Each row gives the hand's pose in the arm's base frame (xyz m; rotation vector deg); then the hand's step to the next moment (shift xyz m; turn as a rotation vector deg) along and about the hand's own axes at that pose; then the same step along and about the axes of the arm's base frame.
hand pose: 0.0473 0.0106 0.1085 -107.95 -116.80 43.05
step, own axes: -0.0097 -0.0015 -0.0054 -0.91 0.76 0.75
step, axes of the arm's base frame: 0.0027 -0.0085 0.0067 0.36 -1.02 -0.89
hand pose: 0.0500 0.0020 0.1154 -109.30 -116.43 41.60
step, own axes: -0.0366 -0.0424 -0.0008 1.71 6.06 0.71
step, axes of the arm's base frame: -0.0320 -0.0364 0.0281 4.63 1.63 -4.00
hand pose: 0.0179 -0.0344 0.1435 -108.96 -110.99 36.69
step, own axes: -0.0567 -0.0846 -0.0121 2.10 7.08 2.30
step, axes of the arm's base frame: -0.0623 -0.0554 0.0598 4.61 1.90 -5.91
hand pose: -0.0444 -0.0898 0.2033 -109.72 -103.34 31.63
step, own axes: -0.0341 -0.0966 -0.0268 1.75 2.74 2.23
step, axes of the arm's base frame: -0.0659 -0.0311 0.0768 1.08 1.74 -3.37
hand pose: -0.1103 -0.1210 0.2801 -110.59 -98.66 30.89
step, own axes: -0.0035 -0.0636 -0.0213 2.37 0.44 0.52
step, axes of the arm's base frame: -0.0385 -0.0005 0.0551 0.34 2.37 -0.60
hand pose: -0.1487 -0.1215 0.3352 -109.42 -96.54 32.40
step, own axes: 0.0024 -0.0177 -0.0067 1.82 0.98 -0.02
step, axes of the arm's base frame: -0.0091 0.0031 0.0165 1.01 1.72 -0.54
